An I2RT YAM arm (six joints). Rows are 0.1 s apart.
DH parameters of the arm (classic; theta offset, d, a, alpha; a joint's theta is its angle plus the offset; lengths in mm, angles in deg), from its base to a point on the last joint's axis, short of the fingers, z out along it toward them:
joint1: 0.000 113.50 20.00 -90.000
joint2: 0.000 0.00 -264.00 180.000
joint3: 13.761 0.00 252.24 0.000
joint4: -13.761 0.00 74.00 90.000
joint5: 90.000 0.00 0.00 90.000
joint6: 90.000 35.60 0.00 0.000
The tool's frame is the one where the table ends.
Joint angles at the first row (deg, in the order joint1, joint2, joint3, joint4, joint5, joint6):
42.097 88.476 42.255 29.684 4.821 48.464
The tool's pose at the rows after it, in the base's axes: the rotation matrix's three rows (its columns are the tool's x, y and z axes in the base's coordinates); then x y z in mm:
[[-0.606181 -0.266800 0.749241], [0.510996 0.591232 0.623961], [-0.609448 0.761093 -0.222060]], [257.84 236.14 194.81]
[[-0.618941 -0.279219 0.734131], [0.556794 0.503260 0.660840], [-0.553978 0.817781 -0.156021]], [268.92 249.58 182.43]
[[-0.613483 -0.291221 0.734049], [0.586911 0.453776 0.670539], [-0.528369 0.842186 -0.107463]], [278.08 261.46 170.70]
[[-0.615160 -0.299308 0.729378], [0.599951 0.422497 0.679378], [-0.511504 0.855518 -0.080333]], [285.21 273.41 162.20]
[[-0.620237 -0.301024 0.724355], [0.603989 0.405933 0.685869], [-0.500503 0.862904 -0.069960]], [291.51 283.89 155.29]
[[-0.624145 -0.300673 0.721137], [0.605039 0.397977 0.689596], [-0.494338 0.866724 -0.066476]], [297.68 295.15 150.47]
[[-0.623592 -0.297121 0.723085], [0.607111 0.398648 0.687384], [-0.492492 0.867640 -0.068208]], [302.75 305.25 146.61]
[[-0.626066 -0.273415 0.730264], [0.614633 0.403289 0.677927], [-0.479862 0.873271 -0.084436]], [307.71 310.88 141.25]
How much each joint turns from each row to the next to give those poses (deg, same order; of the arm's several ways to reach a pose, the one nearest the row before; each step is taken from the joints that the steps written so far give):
0.685 7.061 0.999 9.752 -1.901 3.515
0.174 6.358 1.795 8.432 -1.968 4.057
0.364 5.526 2.130 6.204 -0.048 1.958
0.551 4.251 2.602 3.211 -0.003 1.204
0.447 3.309 2.620 1.285 -0.022 0.749
0.533 2.817 3.012 0.005 0.251 0.430
0.536 2.274 2.754 -0.581 0.703 0.168
0.120 1.765 1.970 -1.141 0.793 0.889

